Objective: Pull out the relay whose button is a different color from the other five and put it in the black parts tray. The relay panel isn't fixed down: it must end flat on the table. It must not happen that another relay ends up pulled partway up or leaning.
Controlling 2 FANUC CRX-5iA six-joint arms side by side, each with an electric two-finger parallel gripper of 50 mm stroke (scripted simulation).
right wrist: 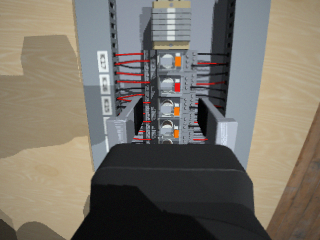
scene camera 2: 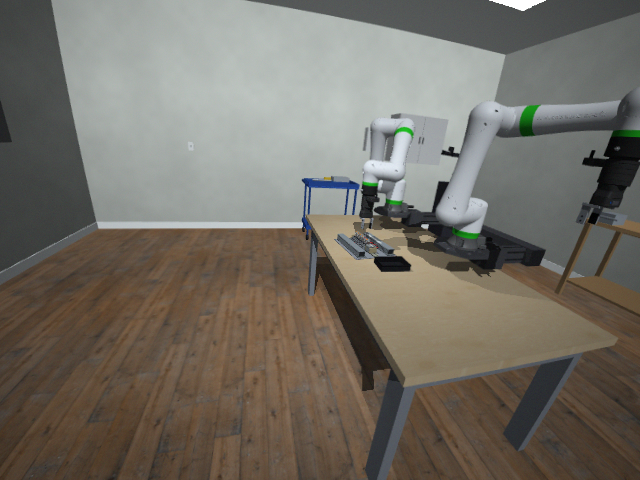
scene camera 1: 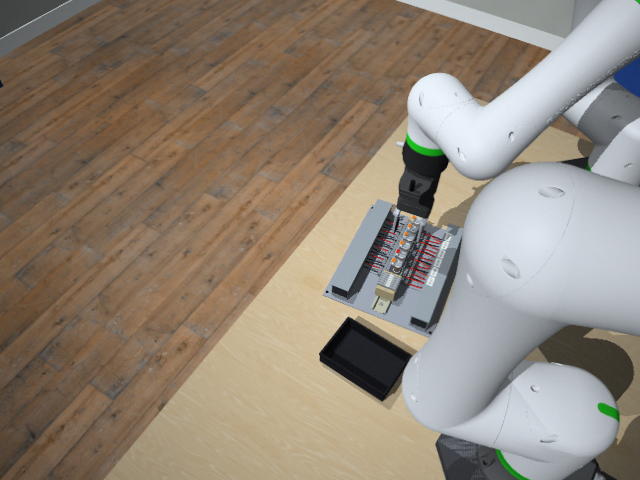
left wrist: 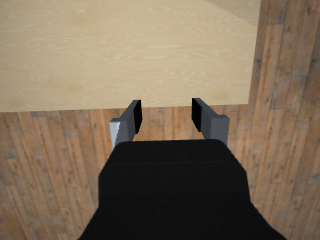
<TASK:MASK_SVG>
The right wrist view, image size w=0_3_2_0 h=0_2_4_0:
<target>my right gripper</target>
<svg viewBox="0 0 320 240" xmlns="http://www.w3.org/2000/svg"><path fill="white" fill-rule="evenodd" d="M106 120L109 152L91 178L90 211L70 240L272 240L255 216L253 182L234 154L238 123L233 118L225 118L207 98L198 98L197 122L203 136L207 137L210 145L131 143L134 136L138 135L143 123L143 98L134 98L118 117L109 117Z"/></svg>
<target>relay panel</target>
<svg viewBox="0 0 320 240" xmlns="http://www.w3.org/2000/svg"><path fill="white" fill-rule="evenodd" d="M74 0L85 104L95 172L108 153L105 121L109 117L118 117L134 98L143 98L143 123L138 135L134 136L131 143L160 144L160 97L181 98L180 144L210 145L207 137L203 136L197 122L198 98L208 98L225 118L235 119L238 122L234 153L246 171L261 85L271 0ZM159 77L161 75L182 76L182 96L159 96ZM159 52L184 52L183 71L159 71Z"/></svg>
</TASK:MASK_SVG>
